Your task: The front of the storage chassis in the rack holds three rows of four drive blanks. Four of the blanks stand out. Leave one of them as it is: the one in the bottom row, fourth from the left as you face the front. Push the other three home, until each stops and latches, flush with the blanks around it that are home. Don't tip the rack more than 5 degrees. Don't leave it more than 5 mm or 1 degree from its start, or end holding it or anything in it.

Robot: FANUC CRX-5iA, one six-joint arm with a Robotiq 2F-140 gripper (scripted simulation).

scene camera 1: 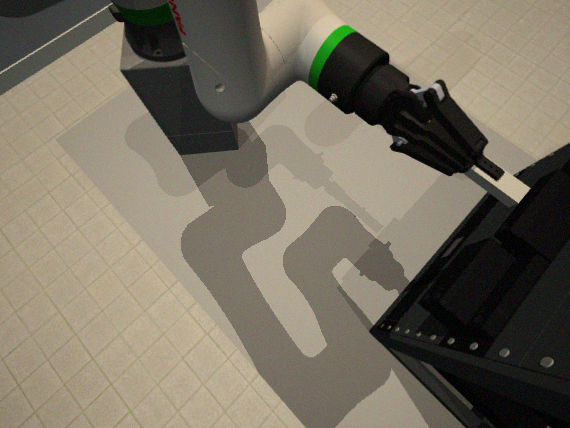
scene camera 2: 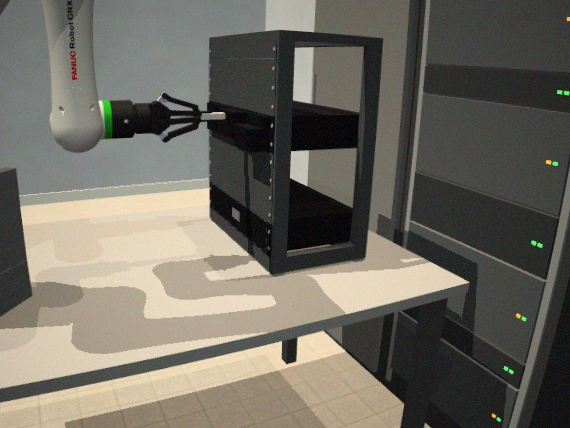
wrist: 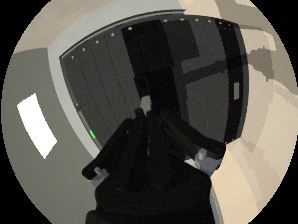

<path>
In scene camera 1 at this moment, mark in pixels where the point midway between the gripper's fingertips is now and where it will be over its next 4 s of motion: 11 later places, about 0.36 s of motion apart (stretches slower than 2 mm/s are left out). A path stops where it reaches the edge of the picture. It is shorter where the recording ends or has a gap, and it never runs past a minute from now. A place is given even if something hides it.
The gripper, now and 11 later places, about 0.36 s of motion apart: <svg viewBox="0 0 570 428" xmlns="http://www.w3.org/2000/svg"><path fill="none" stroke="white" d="M519 198L523 200L527 203L533 208L536 209L540 213L542 214L544 216L547 218L550 220L552 222L526 202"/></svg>
</path>
